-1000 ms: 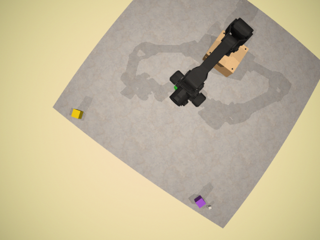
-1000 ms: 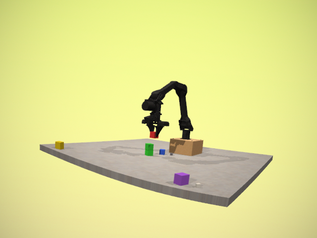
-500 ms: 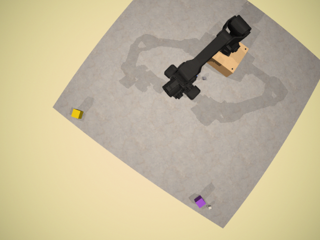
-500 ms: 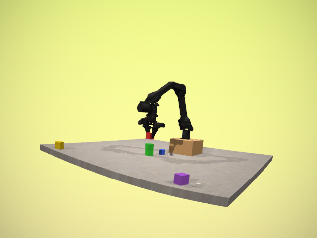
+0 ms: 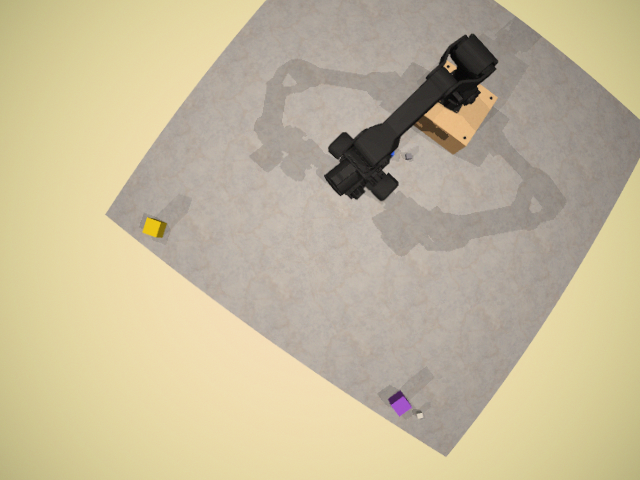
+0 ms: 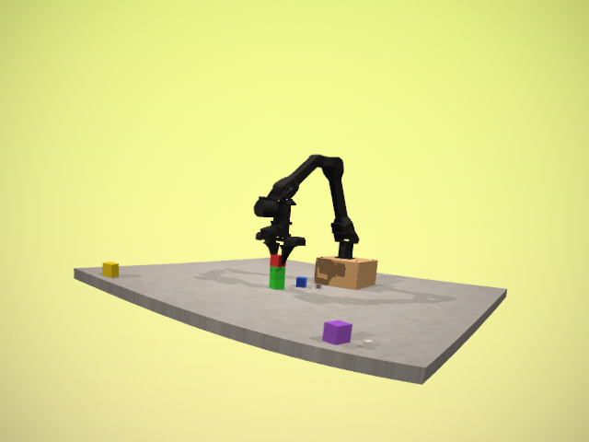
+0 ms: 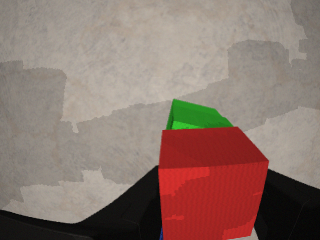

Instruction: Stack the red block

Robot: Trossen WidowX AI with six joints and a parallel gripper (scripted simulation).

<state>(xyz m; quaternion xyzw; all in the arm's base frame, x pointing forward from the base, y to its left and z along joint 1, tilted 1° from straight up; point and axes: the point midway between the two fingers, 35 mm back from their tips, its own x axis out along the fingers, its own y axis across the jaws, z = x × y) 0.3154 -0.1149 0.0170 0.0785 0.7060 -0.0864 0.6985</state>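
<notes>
The red block lies 1 cm above my gripper tip. From my gripper tip the other things lie so: small grey cube: 13 cm behind, 10 cm to the left, 8 cm below; blue block: 12 cm behind, 7 cm below, 4 cm to the left; yellow block: 43 cm to the right, 42 cm ahead, 6 cm below.
</notes>
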